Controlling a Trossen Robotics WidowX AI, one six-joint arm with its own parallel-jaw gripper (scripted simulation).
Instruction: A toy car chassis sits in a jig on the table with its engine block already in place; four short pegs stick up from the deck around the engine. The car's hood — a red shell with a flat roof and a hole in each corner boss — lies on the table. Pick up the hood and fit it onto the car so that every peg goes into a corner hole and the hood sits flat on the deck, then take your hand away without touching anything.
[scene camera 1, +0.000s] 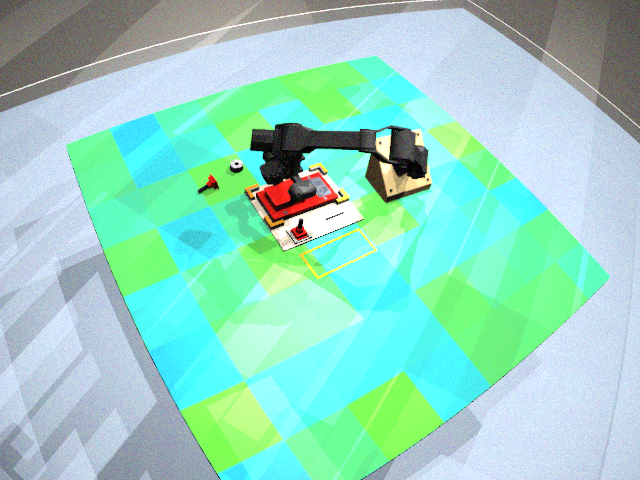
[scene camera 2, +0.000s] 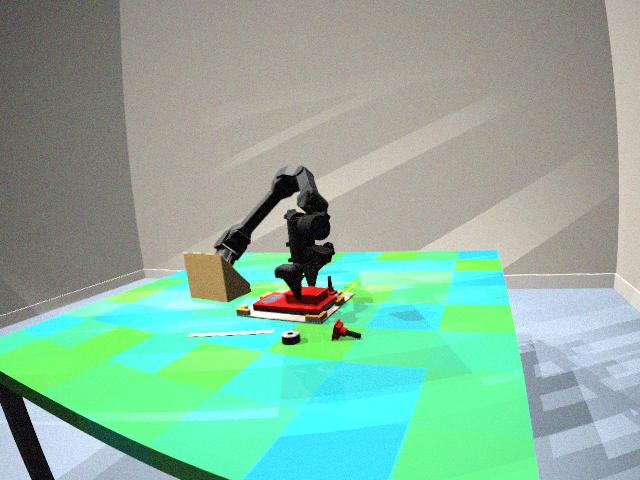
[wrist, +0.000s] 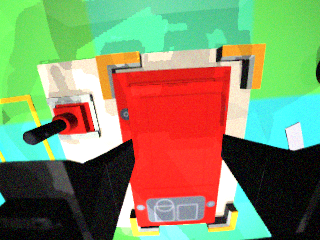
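Gripper (scene camera 2: 306, 295), (scene camera 1: 285, 194), (wrist: 175, 140). Red hood (wrist: 177, 129).
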